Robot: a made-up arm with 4 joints. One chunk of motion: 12 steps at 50 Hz.
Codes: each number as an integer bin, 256 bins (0 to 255) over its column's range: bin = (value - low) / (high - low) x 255, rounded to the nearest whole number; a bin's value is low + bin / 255 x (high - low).
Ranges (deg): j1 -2..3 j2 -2..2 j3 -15..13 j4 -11..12
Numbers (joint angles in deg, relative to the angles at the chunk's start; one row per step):
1: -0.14 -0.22 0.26 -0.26
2: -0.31 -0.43 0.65 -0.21
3: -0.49 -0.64 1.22 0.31
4: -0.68 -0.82 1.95 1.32
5: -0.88 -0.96 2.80 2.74
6: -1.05 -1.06 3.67 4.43
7: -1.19 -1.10 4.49 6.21
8: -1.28 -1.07 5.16 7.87
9: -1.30 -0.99 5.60 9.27
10: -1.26 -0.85 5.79 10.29
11: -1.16 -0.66 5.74 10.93
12: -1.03 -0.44 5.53 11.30
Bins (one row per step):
1: 95 113 139 119
2: 86 100 143 120
3: 77 87 148 125
4: 67 75 154 137
5: 57 66 162 152
6: 48 60 170 171
7: 41 57 177 191
8: 37 59 184 209
9: 36 64 188 225
10: 38 73 189 236
11: 43 85 189 243
12: 49 99 187 247

